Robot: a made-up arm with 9 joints.
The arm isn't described. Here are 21 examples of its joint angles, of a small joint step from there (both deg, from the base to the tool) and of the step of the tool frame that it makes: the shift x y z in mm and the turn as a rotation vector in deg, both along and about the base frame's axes.
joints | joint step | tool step
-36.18 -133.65 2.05 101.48 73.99 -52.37 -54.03 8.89 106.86 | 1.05 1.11 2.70 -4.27 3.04 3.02 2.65 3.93 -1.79 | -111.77 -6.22 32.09 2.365 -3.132 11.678
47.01 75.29 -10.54 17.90 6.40 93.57 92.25 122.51 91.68 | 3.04 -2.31 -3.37 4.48 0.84 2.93 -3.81 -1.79 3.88 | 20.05 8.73 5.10 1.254 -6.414 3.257
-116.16 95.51 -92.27 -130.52 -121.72 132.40 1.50 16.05 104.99 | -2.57 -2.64 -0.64 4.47 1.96 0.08 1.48 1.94 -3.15 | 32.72 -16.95 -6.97 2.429 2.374 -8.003
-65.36 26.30 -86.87 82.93 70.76 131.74 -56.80 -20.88 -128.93 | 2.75 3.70 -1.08 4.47 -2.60 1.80 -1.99 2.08 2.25 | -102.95 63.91 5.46 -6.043 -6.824 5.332
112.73 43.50 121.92 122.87 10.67 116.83 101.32 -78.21 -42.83 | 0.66 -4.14 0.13 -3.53 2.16 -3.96 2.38 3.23 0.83 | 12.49 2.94 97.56 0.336 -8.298 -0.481
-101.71 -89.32 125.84 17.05 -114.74 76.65 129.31 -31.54 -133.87 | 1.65 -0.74 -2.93 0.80 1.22 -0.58 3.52 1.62 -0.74 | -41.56 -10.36 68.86 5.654 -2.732 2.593
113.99 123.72 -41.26 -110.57 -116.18 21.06 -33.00 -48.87 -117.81 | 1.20 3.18 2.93 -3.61 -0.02 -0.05 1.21 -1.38 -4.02 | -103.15 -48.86 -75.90 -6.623 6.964 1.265
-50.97 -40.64 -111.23 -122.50 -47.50 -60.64 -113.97 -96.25 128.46 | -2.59 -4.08 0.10 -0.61 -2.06 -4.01 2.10 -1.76 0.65 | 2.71 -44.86 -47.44 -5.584 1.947 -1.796
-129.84 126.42 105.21 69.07 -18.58 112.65 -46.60 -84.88 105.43 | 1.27 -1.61 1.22 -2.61 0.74 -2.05 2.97 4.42 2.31 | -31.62 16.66 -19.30 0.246 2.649 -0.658
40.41 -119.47 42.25 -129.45 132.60 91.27 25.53 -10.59 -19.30 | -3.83 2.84 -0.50 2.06 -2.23 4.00 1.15 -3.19 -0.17 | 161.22 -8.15 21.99 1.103 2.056 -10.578
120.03 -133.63 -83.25 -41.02 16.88 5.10 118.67 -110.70 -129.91 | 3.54 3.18 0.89 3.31 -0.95 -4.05 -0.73 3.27 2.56 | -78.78 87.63 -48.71 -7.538 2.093 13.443
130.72 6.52 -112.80 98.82 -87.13 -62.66 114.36 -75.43 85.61 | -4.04 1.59 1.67 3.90 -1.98 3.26 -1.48 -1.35 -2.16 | -104.91 5.53 -28.34 3.851 2.093 -6.415
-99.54 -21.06 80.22 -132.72 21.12 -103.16 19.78 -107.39 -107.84 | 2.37 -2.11 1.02 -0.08 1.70 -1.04 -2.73 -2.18 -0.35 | 0.76 -17.00 13.70 2.392 2.858 -0.802
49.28 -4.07 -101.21 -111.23 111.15 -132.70 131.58 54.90 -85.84 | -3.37 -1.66 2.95 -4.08 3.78 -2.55 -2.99 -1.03 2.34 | 25.17 -4.28 -44.38 -2.526 4.793 -6.068
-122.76 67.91 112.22 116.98 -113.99 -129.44 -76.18 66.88 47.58 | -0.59 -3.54 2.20 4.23 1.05 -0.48 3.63 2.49 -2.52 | -13.06 -21.61 55.21 2.808 -0.807 0.265
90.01 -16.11 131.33 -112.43 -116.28 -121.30 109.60 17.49 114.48 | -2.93 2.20 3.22 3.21 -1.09 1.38 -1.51 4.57 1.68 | -63.05 -2.94 18.97 -2.635 9.169 -8.020
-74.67 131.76 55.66 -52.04 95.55 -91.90 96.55 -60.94 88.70 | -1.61 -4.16 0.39 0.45 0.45 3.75 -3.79 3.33 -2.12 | -19.84 -15.08 -26.76 0.943 0.853 -1.861
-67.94 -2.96 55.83 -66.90 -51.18 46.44 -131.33 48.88 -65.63 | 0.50 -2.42 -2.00 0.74 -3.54 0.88 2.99 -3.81 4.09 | -19.26 -90.63 -36.16 -9.776 5.890 -1.308
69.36 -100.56 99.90 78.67 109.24 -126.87 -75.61 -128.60 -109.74 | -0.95 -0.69 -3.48 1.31 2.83 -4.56 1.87 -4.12 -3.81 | 19.58 50.27 11.35 2.613 -1.817 0.879
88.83 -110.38 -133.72 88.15 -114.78 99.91 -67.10 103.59 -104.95 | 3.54 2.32 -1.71 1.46 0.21 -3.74 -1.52 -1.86 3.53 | -12.99 -20.16 2.10 0.439 2.828 2.576
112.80 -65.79 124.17 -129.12 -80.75 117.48 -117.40 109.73 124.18 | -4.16 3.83 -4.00 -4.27 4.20 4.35 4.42 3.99 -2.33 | -23.13 45.55 -18.64 -1.082 -4.031 -5.744
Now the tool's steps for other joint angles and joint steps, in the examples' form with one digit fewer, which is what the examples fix.
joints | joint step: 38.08 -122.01 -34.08 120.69 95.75 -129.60 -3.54 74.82 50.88 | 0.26 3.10 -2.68 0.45 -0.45 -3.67 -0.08 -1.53 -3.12
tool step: -5.2 18.4 -22.7 1.05 -1.83 -5.42
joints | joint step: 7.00 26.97 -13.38 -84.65 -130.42 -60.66 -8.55 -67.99 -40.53 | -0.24 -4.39 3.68 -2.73 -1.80 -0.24 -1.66 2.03 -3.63
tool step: -38.9 -91.5 -2.5 -1.91 0.13 -3.36
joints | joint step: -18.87 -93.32 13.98 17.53 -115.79 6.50 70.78 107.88 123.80 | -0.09 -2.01 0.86 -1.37 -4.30 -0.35 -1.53 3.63 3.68
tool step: 70.7 50.7 37.3 -3.94 3.71 6.32
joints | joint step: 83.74 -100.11 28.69 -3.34 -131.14 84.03 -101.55 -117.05 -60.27 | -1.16 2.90 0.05 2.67 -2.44 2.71 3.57 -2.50 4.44
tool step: 22.2 -2.1 9.2 -3.52 0.94 -1.70
